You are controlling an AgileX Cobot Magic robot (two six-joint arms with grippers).
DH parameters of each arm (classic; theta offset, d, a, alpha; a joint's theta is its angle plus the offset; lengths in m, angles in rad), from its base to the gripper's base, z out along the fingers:
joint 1: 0 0.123 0 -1.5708
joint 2: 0.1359 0 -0.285 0
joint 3: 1.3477 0 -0.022 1.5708
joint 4: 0 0.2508 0 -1.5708
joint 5: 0 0 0.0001 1.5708
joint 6: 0 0.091 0 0
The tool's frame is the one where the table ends.
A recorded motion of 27 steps. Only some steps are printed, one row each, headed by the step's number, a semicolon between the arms.
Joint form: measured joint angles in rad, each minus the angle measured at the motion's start. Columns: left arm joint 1, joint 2, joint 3, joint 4, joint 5, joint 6; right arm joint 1, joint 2, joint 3, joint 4, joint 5, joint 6.
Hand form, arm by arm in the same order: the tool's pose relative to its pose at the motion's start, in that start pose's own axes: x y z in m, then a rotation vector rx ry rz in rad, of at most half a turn. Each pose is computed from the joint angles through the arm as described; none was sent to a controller.
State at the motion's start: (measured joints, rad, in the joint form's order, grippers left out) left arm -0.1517 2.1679 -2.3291 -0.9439 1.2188 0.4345; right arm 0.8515 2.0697 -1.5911 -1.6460 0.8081 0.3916
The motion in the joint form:
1: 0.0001 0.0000 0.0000 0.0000 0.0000 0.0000; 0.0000 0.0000 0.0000 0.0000 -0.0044 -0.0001
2: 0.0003 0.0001 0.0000 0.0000 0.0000 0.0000; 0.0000 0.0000 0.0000 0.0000 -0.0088 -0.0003
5: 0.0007 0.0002 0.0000 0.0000 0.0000 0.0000; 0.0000 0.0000 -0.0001 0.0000 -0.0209 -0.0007
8: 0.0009 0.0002 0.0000 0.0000 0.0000 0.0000; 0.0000 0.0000 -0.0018 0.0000 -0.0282 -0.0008
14: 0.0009 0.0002 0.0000 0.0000 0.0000 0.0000; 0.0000 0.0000 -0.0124 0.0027 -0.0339 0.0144
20: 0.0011 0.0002 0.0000 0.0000 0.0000 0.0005; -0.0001 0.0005 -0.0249 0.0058 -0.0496 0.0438
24: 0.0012 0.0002 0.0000 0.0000 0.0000 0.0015; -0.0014 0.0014 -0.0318 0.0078 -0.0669 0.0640
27: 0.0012 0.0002 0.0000 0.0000 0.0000 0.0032; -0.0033 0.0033 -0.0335 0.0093 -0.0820 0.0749
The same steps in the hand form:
1: 0.0000 0.0000 0.0000 -0.0001 -0.0001 0.0000; -0.0004 0.0002 0.0000 -0.0017 -0.0041 -0.0001
2: 0.0000 0.0001 -0.0001 -0.0002 -0.0001 -0.0002; -0.0007 0.0003 0.0000 -0.0034 -0.0081 -0.0003
5: 0.0000 0.0003 -0.0002 -0.0005 -0.0002 -0.0005; -0.0018 0.0007 0.0000 -0.0079 -0.0193 -0.0006
8: 0.0000 0.0004 -0.0002 -0.0006 -0.0003 -0.0006; -0.0025 0.0004 0.0000 -0.0095 -0.0264 0.0005
14: 0.0000 0.0004 -0.0002 -0.0006 -0.0003 -0.0006; -0.0039 -0.0024 -0.0001 -0.0066 -0.0330 0.0251
20: 0.0000 0.0005 -0.0003 -0.0008 -0.0005 -0.0001; -0.0062 -0.0054 -0.0001 -0.0072 -0.0490 0.0651
24: 0.0000 0.0005 -0.0003 -0.0009 -0.0005 0.0008; -0.0077 -0.0065 0.0004 -0.0117 -0.0643 0.0911
27: 0.0000 0.0005 -0.0003 -0.0009 -0.0005 0.0025; -0.0086 -0.0058 0.0012 -0.0190 -0.0758 0.1032

